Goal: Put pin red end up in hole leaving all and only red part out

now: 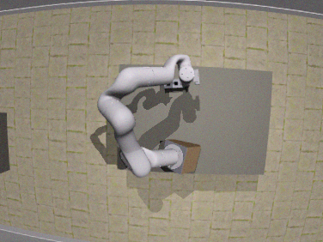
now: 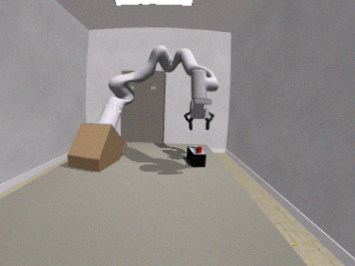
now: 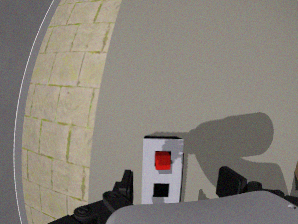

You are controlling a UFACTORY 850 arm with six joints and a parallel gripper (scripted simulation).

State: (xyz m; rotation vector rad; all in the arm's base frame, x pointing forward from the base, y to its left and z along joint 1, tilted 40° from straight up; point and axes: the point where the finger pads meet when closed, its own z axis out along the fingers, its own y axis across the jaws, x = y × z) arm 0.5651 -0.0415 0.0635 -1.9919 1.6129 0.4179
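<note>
Right now the pin is 1 cm ahead of my hand and 13 cm below it. The rest, counted from my hand: block: 1 cm behind, 6 cm to the left, 17 cm below.
</note>
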